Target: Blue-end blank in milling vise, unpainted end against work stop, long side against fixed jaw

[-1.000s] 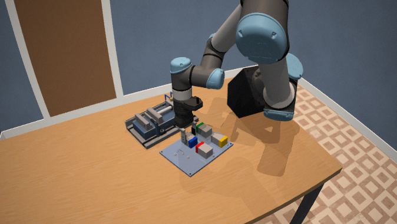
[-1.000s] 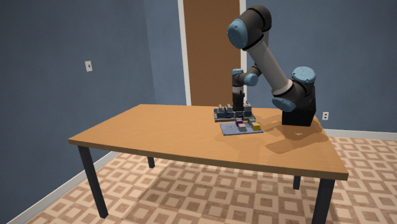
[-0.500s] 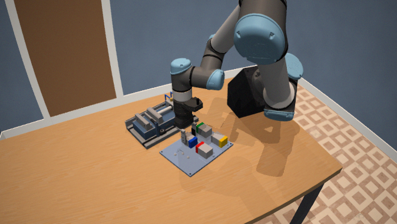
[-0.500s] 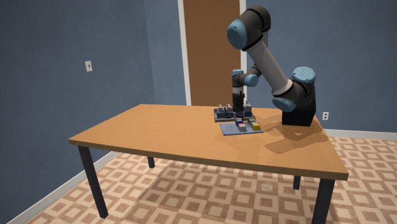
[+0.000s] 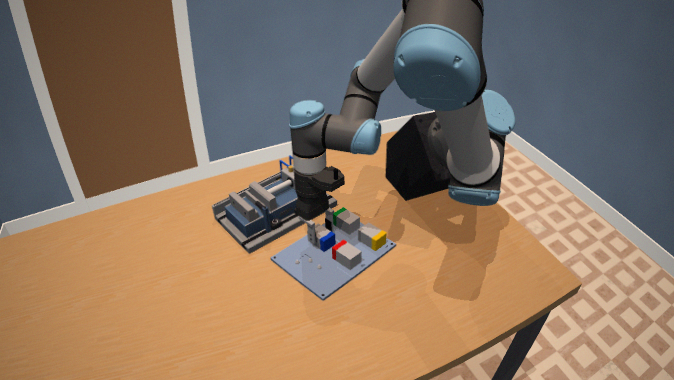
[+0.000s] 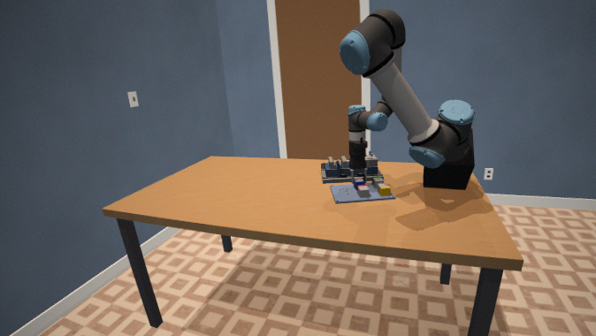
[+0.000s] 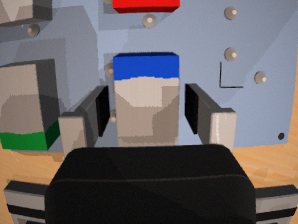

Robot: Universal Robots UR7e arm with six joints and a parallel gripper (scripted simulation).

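My gripper is now 20 mm above the blue-ended blank. The rest, counted from my hand: green-ended blank (90 mm behind, 20 mm to the right, 20 mm below); then red-ended blank (20 mm behind, 90 mm to the left, 20 mm below); then grey plate (10 mm behind, 40 mm to the left, 50 mm below).
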